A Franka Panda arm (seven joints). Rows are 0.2 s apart.
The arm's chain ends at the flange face. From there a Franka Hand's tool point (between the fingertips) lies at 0.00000 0.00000 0.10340 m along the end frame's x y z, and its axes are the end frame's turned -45 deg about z.
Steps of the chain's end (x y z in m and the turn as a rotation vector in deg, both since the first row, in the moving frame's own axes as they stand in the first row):
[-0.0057 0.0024 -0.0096 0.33 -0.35 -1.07]
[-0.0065 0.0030 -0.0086 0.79 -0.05 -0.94]
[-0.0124 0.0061 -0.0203 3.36 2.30 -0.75]
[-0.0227 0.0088 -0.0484 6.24 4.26 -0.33]
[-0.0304 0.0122 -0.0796 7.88 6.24 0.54]
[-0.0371 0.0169 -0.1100 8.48 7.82 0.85]
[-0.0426 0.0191 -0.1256 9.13 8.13 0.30]
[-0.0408 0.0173 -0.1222 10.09 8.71 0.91]
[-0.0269 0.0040 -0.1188 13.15 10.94 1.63]
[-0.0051 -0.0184 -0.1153 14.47 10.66 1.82]
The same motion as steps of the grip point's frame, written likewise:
[-0.0058 -0.0032 -0.0096 0.48 -0.01 -1.07]
[-0.0058 -0.0036 -0.0086 0.59 0.52 -0.94]
[-0.0059 -0.0059 -0.0206 0.75 4.00 -0.75]
[-0.0089 -0.0124 -0.0493 1.40 7.42 -0.33]
[-0.0122 -0.0149 -0.0812 1.16 9.98 0.54]
[-0.0175 -0.0150 -0.1121 0.47 11.53 0.85]
[-0.0218 -0.0178 -0.1279 0.71 12.20 0.30]
[-0.0173 -0.0182 -0.1250 0.98 13.29 0.91]
[0.0085 -0.0185 -0.1234 1.56 17.03 1.63]
[0.0410 -0.0209 -0.1203 2.69 17.77 1.82]

